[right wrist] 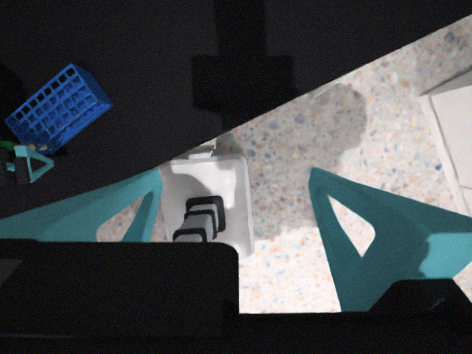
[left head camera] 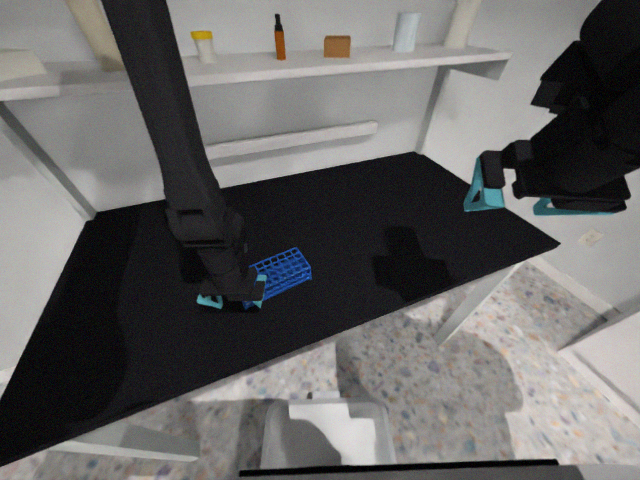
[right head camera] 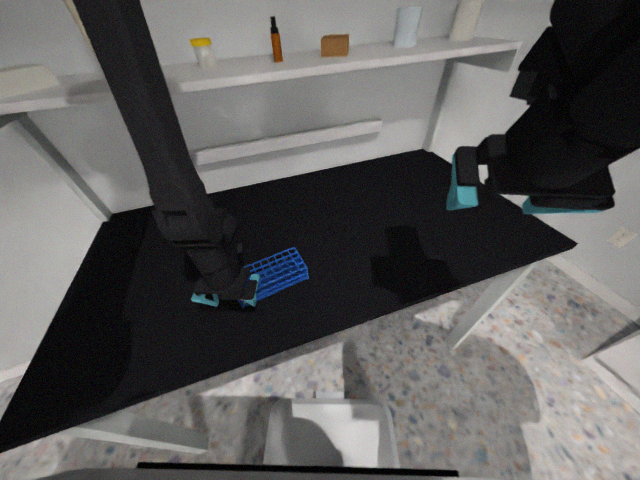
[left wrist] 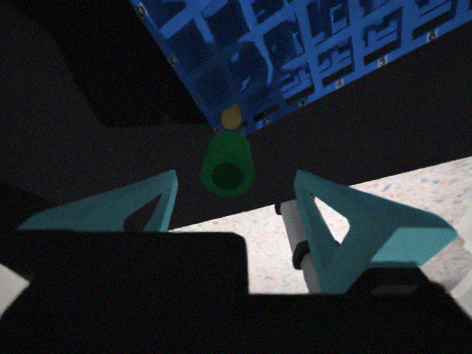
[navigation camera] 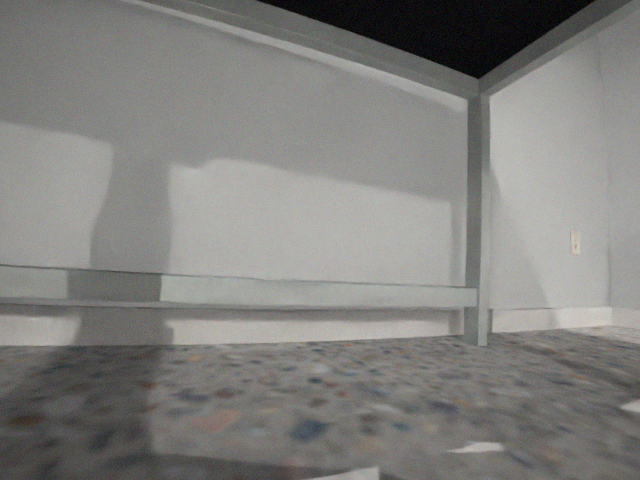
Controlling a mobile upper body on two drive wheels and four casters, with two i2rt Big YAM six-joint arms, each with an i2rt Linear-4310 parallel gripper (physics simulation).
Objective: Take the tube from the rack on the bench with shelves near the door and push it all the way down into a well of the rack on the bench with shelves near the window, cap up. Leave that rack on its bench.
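Places are measured from the left arm's base along level axes (x ahead, y left, z up), in centimetres.
Where they show: left gripper, fingertip midpoint: [right wrist: 33, 165] [left head camera: 241, 305] [right head camera: 236, 304]; right gripper, fingertip midpoint: [right wrist: 235, 176] [left head camera: 499, 209] [right head camera: 484, 207].
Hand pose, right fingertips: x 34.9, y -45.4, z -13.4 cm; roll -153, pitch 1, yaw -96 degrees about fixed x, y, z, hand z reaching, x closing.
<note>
Things, the pixels of their top centre, and the offset from my right fingertips. "spot": a spot on its surface instead. Level surfaces: height alone.
- blue wire-like tube rack, middle of its top: [left head camera: 271, 270] [right head camera: 268, 269] [right wrist: 49, 110] dx +13.4, dy +38.6, dz -30.4 cm
- black bench top, its level: dz -36.2 cm
- tube with a green cap, middle of its top: [left wrist: 228, 182] dx +6.5, dy +44.6, dz -24.2 cm
- wall shelf, surface spot: [left head camera: 310, 69] [right head camera: 304, 70] spot: dx +45.4, dy +26.8, dz +9.1 cm
- yellow-lidded jar, surface spot: [left head camera: 204, 46] spot: dx +51.7, dy +53.6, dz +12.9 cm
- orange bottle, surface spot: [left head camera: 279, 43] spot: dx +55.9, dy +35.0, dz +13.1 cm
- brown box, surface spot: [left head camera: 337, 46] spot: dx +60.1, dy +19.0, dz +12.0 cm
- pale cylinder, surface spot: [left head camera: 406, 32] spot: dx +70.2, dy -3.1, dz +14.3 cm
A blue wire-like tube rack [left head camera: 289, 268] [right head camera: 284, 268] [left wrist: 305, 50] [right wrist: 65, 105] stands on the black bench top [left head camera: 336, 217] [right head camera: 330, 217]. A tube with a green cap [left wrist: 227, 165] [right wrist: 6, 145] is at the rack's near corner; an amber spot shows beyond the cap at that corner. How deep the tube sits is hidden. My left gripper [left head camera: 235, 304] [right head camera: 227, 303] [left wrist: 236, 176] is open, its fingers on either side of the green cap in the left wrist view, apart from it. My right gripper [left head camera: 502, 210] [right head camera: 487, 210] [right wrist: 235, 176] is open and empty, high at the bench's right end.
A wall shelf [left head camera: 310, 69] [right head camera: 310, 67] above the bench holds a yellow-lidded jar [left head camera: 204, 46], an orange bottle [left head camera: 279, 43], a brown box [left head camera: 337, 46] and a pale cylinder [left head camera: 406, 32]. A white bin [left head camera: 385, 428] [right wrist: 245, 205] stands before the bench. Bench legs [left head camera: 478, 304] [navigation camera: 476, 217] stand below.
</note>
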